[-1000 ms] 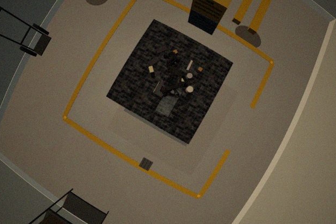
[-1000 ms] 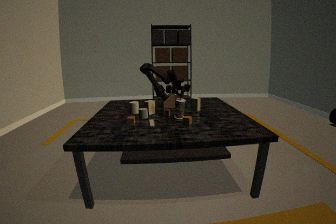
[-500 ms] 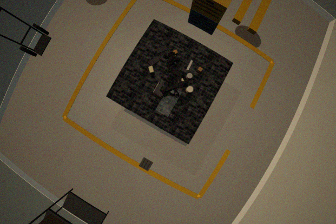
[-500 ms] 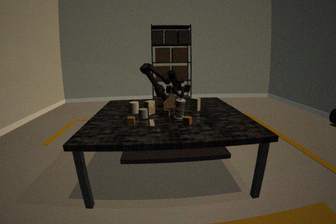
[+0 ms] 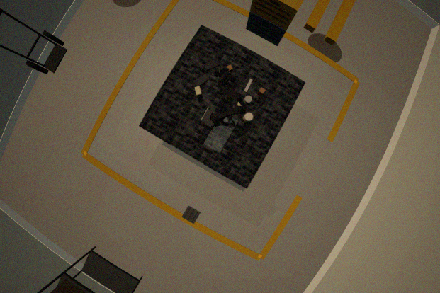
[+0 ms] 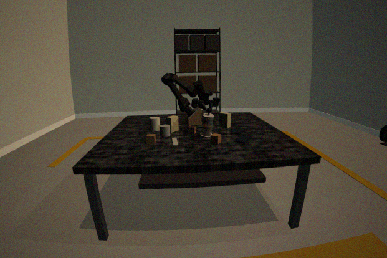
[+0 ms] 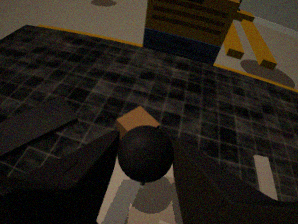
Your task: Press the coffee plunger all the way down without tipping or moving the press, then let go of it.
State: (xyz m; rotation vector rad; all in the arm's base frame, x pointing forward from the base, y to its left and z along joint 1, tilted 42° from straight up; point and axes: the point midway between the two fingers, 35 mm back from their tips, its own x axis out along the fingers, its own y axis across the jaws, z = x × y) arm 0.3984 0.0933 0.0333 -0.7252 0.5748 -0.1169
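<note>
Now: gripper tip 90 mm above the coffee press, 40 mm past it and 10 mm to the left of it.
</note>
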